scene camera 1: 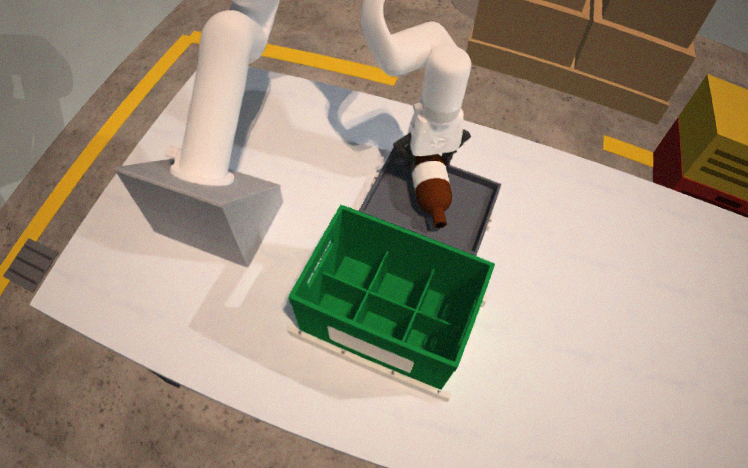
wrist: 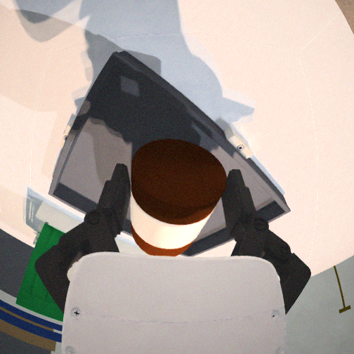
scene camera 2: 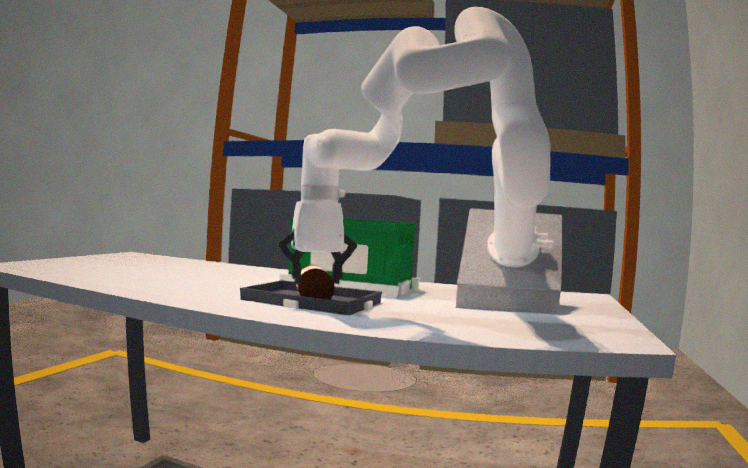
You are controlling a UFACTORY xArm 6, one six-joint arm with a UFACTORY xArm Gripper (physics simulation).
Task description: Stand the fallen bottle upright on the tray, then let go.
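Pixels of known places: gripper, fingertip midpoint: (scene camera 1: 427, 164) (scene camera 2: 316, 283); arm's base, link origin: (scene camera 1: 201, 176) (scene camera 2: 513, 247).
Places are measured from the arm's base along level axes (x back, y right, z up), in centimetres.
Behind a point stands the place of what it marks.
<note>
The brown bottle (scene camera 1: 433, 193) {x -42.2, y -14.6, z -6.4 cm} (scene camera 2: 316, 288) {x -38.8, y -24.1, z -9.9 cm} (wrist: 172, 235) with a white label is far from upright, close to lying flat, over the dark grey tray (scene camera 1: 468, 198) {x -49.4, y -21.0, z -13.4 cm} (scene camera 2: 342, 305) {x -32.1, y -28.0, z -12.1 cm} (wrist: 90, 160). Its neck points toward the green crate in the first scene view, and its round base faces the second scene camera. My gripper (scene camera 1: 433, 160) {x -39.0, y -23.5, z -9.0 cm} (scene camera 2: 317, 279) {x -39.0, y -23.5, z -9.0 cm} (wrist: 177, 179) points down and is shut on the bottle's body near the base, one finger on each side. The neck is hidden in the wrist view. I cannot tell whether the bottle touches the tray floor.
A green crate (scene camera 1: 314, 320) {x -30.6, y 18.7, z -2.3 cm} (scene camera 2: 391, 253) {x -28.9, y 0.0, z -3.5 cm} (wrist: 40, 280) with divided compartments stands right beside the tray, its walls higher than the tray's. The arm's grey base block (scene camera 1: 187, 215) {x -2.0, y 9.0, z 0.3 cm} (scene camera 2: 510, 292) {x 0.0, y -8.0, z -9.6 cm} stands on the same white table (scene camera 1: 606, 331) {x -83.8, y 0.2, z -13.9 cm} (scene camera 2: 165, 281) {x -82.2, y -16.4, z -13.9 cm}.
</note>
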